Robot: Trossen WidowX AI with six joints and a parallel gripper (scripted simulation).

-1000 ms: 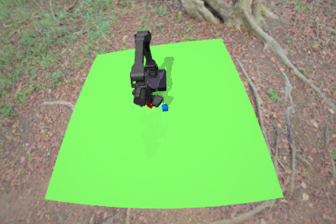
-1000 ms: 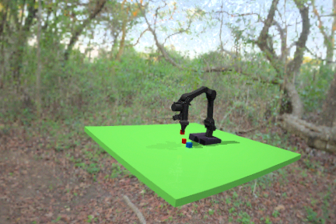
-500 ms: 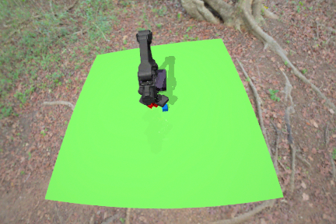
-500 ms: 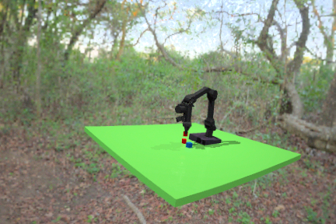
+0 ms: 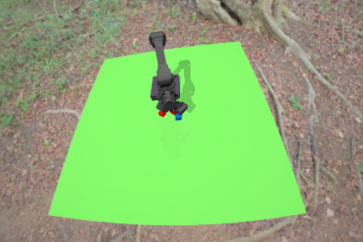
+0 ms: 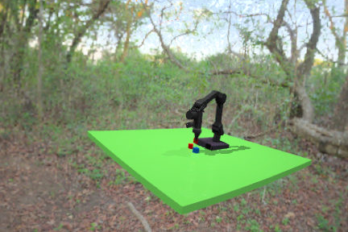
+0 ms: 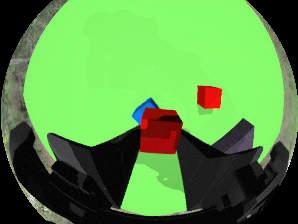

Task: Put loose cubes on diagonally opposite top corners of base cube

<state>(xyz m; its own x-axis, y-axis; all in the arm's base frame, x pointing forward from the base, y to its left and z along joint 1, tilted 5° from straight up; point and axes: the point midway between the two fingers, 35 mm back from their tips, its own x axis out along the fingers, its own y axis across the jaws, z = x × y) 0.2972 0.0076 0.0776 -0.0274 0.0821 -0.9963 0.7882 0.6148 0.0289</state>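
Now: gripper tip 20 mm to the right of the blue base cube and 70 mm above it.
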